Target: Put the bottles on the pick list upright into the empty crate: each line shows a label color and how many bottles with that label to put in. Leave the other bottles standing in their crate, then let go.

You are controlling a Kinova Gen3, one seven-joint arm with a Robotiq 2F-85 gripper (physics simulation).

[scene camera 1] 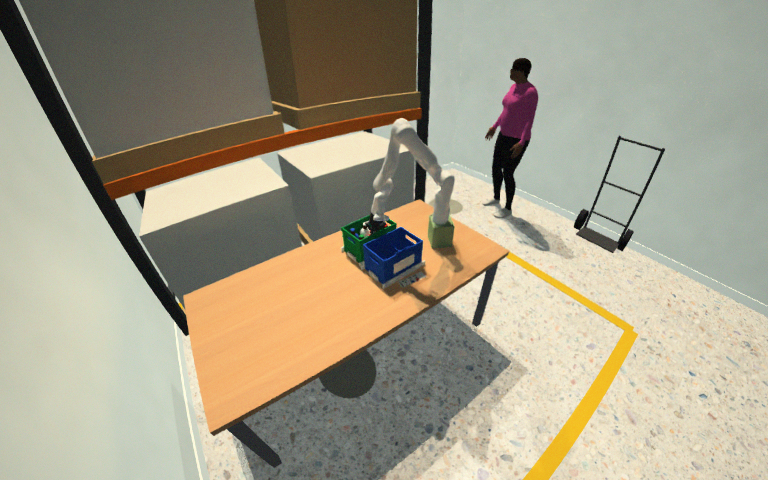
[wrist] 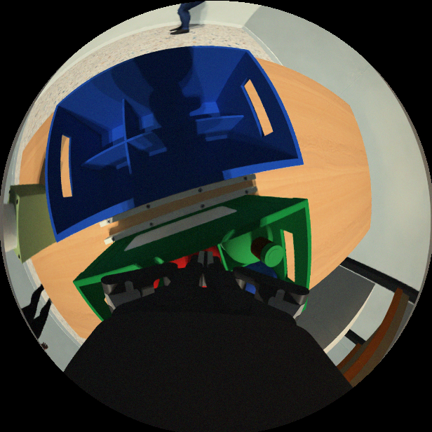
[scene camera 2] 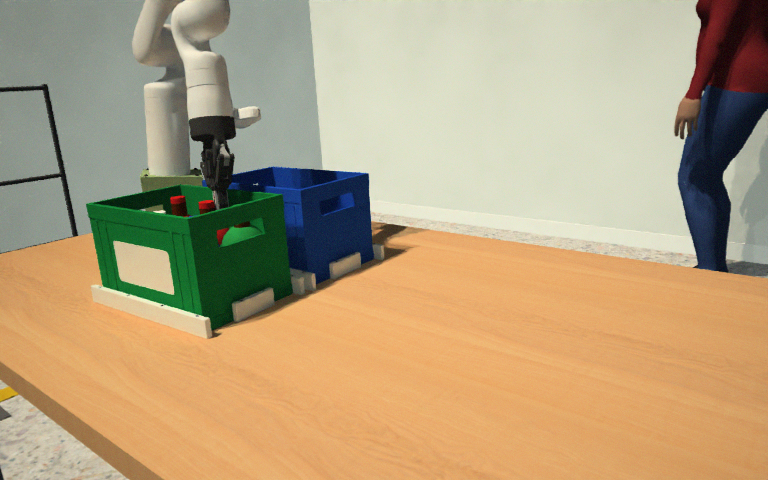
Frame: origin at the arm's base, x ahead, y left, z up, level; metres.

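Where they show: arm's base at its link origin: (scene camera 1: 439,220) (scene camera 2: 170,173).
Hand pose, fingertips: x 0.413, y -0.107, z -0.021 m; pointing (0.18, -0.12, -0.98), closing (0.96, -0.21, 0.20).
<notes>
Each offset is from my fingertips to the top centre of the thing. "pt": to the spot under its first point. Level surfaces: height alone.
The green crate @(0.034 m up, 0.009 m back, 0.062 m right) (scene camera 1: 353,249) (scene camera 2: 249,283) (wrist: 200,235) holds upright bottles. Two red caps @(0.021 m up, 0.102 m back, 0.029 m right) (scene camera 2: 177,201) @(pt 0.016 m up, 0.001 m ahead, 0.029 m right) (scene camera 2: 206,206) show in scene camera 2. A green bottle @(0.021 m up, 0.071 m ahead, 0.007 m right) (wrist: 271,254) (scene camera 2: 241,236) stands in a corner compartment, with a blue bottle (wrist: 262,271) beside it. A white bottle @(0.021 m up, 0.006 m back, 0.111 m right) (scene camera 1: 364,230) shows in scene camera 1. My gripper (scene camera 1: 370,226) (scene camera 2: 220,206) (wrist: 205,259) points down into the green crate among the bottles, its fingers together with nothing seen between them. Red bottle parts show around the fingers; they hide the rest. The blue crate @(0.034 m up, 0.037 m back, 0.163 m left) (scene camera 1: 385,266) (scene camera 2: 339,237) (wrist: 265,167) is empty.
The crates stand close together between pale rails @(0.112 m down, 0.007 m ahead, 0.160 m right) (scene camera 2: 151,311) on the wooden table @(0.142 m down) (scene camera 1: 294,316) (scene camera 2: 430,350). The green robot base (scene camera 1: 440,233) is beside them. A small strip with coloured marks @(pt 0.140 m down, 0.069 m back, 0.310 m left) (scene camera 1: 412,279), unreadable here, lies before the blue crate. A person (scene camera 1: 516,124) stands behind.
</notes>
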